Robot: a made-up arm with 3 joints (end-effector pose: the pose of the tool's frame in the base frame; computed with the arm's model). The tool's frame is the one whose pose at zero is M.
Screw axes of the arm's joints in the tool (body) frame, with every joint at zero. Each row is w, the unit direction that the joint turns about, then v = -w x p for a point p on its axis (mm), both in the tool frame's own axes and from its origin. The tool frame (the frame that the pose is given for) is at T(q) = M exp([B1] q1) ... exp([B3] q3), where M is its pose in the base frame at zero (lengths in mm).
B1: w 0 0 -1 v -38 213 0
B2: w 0 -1 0 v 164 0 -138
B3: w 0 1 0 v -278 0 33
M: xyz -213 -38 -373 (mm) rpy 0 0 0 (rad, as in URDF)
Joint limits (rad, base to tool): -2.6..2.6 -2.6..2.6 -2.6..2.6
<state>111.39 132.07 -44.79</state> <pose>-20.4 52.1 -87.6 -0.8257 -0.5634 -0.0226 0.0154</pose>
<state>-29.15 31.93 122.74</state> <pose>-419.8 -277.7 -130.9 -0.1792 0.6892 0.1767 0.6795</pose>
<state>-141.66 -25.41 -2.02</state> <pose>228.7 -132.5 -303.0 -0.1915 0.0666 0.9249 0.3216</pose>
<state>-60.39 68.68 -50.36</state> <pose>52.7 15.7 -159.3 0.4334 -0.7449 0.2551 0.4384</pose>
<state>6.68 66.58 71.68</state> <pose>-281.5 -5.3 -534.0 0.0026 0.0444 -0.0582 0.9973</pose>
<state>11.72 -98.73 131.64</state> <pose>275.0 -95.9 29.4 -0.0924 -0.9002 -0.0434 0.4233</pose>
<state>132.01 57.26 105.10</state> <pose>276.9 364.2 -397.8 0.3704 0.1649 -0.8351 0.3717</pose>
